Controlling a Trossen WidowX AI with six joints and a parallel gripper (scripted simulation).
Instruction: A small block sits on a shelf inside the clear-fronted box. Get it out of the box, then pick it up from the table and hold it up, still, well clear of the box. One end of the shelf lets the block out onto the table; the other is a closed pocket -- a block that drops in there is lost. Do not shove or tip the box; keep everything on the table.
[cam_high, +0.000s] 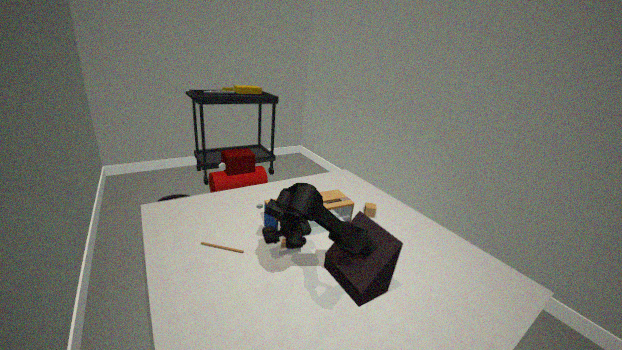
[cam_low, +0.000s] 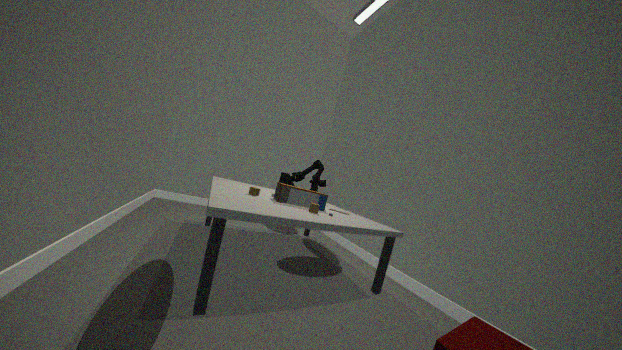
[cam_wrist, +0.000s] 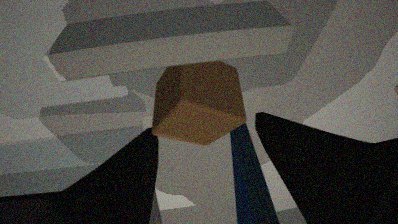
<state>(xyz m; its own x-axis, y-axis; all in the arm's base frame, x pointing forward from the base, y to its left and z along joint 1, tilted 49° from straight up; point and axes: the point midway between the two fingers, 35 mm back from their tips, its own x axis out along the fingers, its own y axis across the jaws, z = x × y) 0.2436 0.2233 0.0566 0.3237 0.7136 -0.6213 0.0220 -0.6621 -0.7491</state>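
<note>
Now: the tan block 2 cm behind my gripper tip. Round my gripper tip: thin wooden stick (24 cm to the left, 6 cm ahead, 2 cm below); then box (16 cm to the right, 6 cm ahead, 4 cm above).
</note>
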